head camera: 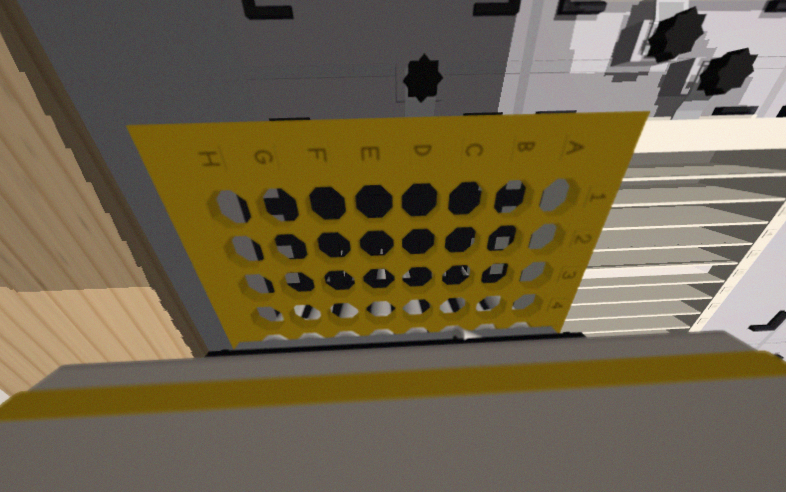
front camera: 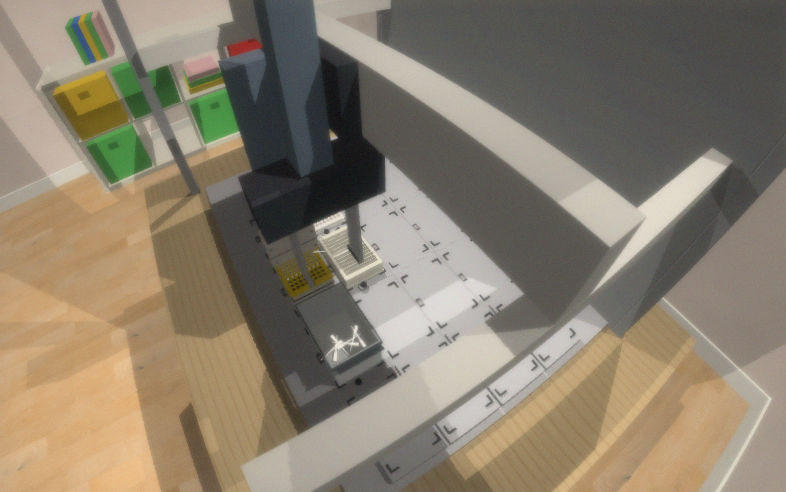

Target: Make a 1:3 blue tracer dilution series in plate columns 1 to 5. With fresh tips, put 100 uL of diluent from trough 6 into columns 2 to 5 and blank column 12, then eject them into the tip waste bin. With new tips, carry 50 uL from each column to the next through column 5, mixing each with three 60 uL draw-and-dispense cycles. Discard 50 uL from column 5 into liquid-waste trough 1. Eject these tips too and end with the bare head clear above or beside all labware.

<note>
In view: a grey wall panel point(front camera: 635, 100).
</note>
